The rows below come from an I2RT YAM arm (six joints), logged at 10 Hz.
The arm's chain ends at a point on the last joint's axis. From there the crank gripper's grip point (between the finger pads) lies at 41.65 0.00 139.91 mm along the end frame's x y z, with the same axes.
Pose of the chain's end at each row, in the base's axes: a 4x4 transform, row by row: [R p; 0 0 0 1], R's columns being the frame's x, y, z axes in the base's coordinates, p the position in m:
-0.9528 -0.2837 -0.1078 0.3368; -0.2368 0.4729 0.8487 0.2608; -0.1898 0.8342 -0.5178 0.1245; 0 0 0 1
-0.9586 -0.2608 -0.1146 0.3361; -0.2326 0.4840 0.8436 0.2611; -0.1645 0.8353 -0.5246 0.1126; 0 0 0 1
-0.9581 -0.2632 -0.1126 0.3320; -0.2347 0.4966 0.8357 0.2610; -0.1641 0.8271 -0.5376 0.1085; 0 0 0 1
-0.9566 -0.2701 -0.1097 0.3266; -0.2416 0.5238 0.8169 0.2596; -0.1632 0.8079 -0.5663 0.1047; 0 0 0 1
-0.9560 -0.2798 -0.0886 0.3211; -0.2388 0.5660 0.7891 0.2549; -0.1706 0.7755 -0.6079 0.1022; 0 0 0 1
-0.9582 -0.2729 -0.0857 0.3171; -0.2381 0.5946 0.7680 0.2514; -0.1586 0.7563 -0.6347 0.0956; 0 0 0 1
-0.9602 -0.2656 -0.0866 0.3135; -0.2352 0.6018 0.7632 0.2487; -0.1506 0.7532 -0.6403 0.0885; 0 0 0 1
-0.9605 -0.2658 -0.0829 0.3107; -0.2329 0.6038 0.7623 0.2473; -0.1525 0.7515 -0.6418 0.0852; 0 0 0 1
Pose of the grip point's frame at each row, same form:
-0.9528 -0.2837 -0.1078 0.2820; -0.2368 0.4729 0.8487 0.3697; -0.1898 0.8342 -0.5178 0.0441; 0 0 0 1
-0.9586 -0.2608 -0.1146 0.2801; -0.2326 0.4840 0.8436 0.3694; -0.1645 0.8353 -0.5246 0.0324; 0 0 0 1
-0.9581 -0.2632 -0.1126 0.2763; -0.2347 0.4966 0.8357 0.3681; -0.1641 0.8271 -0.5376 0.0264; 0 0 0 1
-0.9566 -0.2701 -0.1097 0.2714; -0.2416 0.5238 0.8169 0.3638; -0.1632 0.8079 -0.5663 0.0187; 0 0 0 1
-0.9560 -0.2798 -0.0886 0.2689; -0.2388 0.5660 0.7891 0.3554; -0.1706 0.7755 -0.6079 0.0100; 0 0 0 1
-0.9582 -0.2729 -0.0857 0.2652; -0.2381 0.5946 0.7680 0.3489; -0.1586 0.7563 -0.6347 0.0002; 0 0 0 1
-0.9602 -0.2656 -0.0866 0.2614; -0.2352 0.6018 0.7632 0.3457; -0.1506 0.7532 -0.6403 -0.0074; 0 0 0 1
-0.9605 -0.2658 -0.0829 0.2591; -0.2329 0.6038 0.7623 0.3443; -0.1525 0.7515 -0.6418 -0.0109; 0 0 0 1

